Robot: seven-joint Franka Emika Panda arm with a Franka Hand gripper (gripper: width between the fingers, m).
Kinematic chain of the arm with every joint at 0, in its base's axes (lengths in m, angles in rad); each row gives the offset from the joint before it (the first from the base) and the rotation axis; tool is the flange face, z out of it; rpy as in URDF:
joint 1: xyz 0 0 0.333 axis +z
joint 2: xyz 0 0 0 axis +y
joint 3: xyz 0 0 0.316 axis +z
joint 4: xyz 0.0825 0 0 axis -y
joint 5: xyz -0.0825 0 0.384 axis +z
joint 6: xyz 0 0 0 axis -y
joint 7: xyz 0.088 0 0 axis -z
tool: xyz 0 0 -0.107 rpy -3.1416 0 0
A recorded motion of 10 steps. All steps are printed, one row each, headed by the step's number.
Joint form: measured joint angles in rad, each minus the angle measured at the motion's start. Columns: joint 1, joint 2, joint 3, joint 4, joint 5, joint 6, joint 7.
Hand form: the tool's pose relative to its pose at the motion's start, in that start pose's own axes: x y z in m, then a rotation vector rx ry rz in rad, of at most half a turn. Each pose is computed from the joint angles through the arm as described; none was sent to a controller.
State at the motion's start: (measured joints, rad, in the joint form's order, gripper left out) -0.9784 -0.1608 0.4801 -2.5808 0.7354 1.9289 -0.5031
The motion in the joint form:
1: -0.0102 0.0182 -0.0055 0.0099 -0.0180 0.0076 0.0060
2: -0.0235 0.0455 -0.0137 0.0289 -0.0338 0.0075 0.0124
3: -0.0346 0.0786 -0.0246 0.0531 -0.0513 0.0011 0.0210
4: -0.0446 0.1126 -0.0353 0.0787 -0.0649 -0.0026 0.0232
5: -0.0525 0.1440 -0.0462 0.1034 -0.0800 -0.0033 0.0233
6: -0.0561 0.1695 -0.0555 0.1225 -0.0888 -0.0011 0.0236
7: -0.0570 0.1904 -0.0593 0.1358 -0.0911 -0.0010 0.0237
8: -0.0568 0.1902 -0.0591 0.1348 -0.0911 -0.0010 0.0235
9: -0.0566 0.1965 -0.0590 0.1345 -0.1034 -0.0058 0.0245
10: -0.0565 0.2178 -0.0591 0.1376 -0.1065 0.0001 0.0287
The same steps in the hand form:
1: 0.0034 0.0070 -0.0031 -0.0048 0.0019 0.0117
2: 0.0088 0.0150 -0.0077 0.0013 0.0019 0.0265
3: 0.0149 0.0232 -0.0122 0.0117 -0.0042 0.0424
4: 0.0218 0.0314 -0.0166 0.0235 -0.0062 0.0522
5: 0.0284 0.0394 -0.0212 0.0305 -0.0060 0.0580
6: 0.0339 0.0457 -0.0241 0.0368 -0.0039 0.0632
7: 0.0382 0.0491 -0.0238 0.0454 -0.0068 0.0662
8: 0.0379 0.0491 -0.0234 0.0454 -0.0077 0.0661
9: 0.0373 0.0507 -0.0208 0.0413 -0.0225 0.0648
10: 0.0396 0.0548 -0.0157 0.0474 -0.0321 0.0737

